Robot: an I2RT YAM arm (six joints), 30 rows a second.
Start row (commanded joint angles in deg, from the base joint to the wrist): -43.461, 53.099, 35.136, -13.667, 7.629, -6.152
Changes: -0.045, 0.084, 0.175, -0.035, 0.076, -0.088; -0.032, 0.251, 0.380, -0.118, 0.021, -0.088; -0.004, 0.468, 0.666, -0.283, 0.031, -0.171; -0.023, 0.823, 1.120, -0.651, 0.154, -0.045; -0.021, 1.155, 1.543, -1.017, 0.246, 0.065; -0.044, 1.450, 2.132, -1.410, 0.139, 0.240; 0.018, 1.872, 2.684, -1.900, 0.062, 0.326; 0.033, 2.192, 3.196, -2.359, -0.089, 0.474; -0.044, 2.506, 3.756, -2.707, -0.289, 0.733; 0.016, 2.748, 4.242, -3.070, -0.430, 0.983; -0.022, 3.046, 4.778, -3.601, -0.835, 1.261
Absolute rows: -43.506, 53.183, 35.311, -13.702, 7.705, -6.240; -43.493, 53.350, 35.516, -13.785, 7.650, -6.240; -43.465, 53.567, 35.802, -13.950, 7.660, -6.323; -43.484, 53.922, 36.256, -14.318, 7.783, -6.197; -43.482, 54.254, 36.679, -14.684, 7.875, -6.087; -43.505, 54.549, 37.268, -15.077, 7.768, -5.912; -43.443, 54.971, 37.820, -15.567, 7.691, -5.826; -43.428, 55.291, 38.332, -16.026, 7.540, -5.678; -43.505, 55.605, 38.892, -16.374, 7.340, -5.419; -43.445, 55.847, 39.378, -16.737, 7.199, -5.169; -43.483, 56.145, 39.914, -17.268, 6.794, -4.891
